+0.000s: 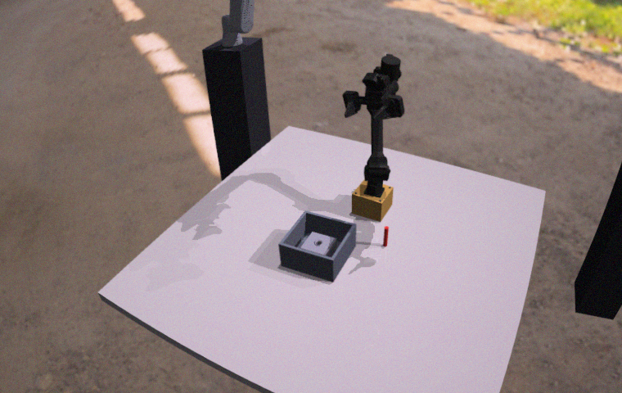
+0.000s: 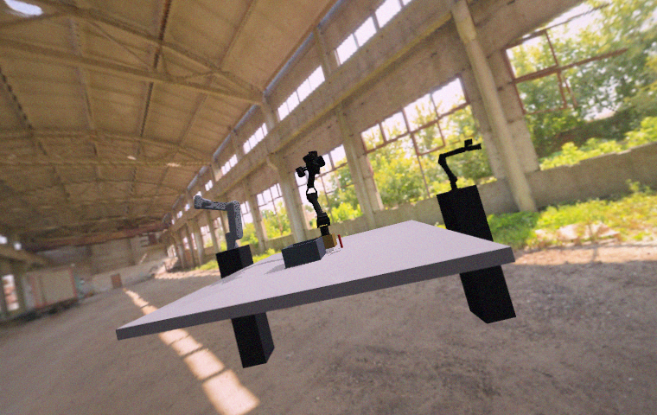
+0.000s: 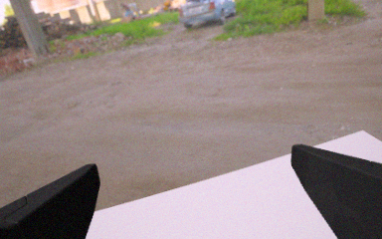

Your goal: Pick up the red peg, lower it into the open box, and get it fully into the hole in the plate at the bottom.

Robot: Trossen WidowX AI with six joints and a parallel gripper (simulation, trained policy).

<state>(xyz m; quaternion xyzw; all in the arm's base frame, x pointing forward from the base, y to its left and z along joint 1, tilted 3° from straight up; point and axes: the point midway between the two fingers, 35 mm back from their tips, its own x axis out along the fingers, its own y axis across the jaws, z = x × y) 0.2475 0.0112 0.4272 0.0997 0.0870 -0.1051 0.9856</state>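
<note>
The red peg lies 470 mm below my gripper tip, 80 mm to the left of it and 80 mm behind it. The rest, counted from my gripper tip: grey box 490 mm below, 120 mm to the right, 40 mm ahead; light grey plate 470 mm below, 120 mm to the right, 40 mm ahead.
</note>
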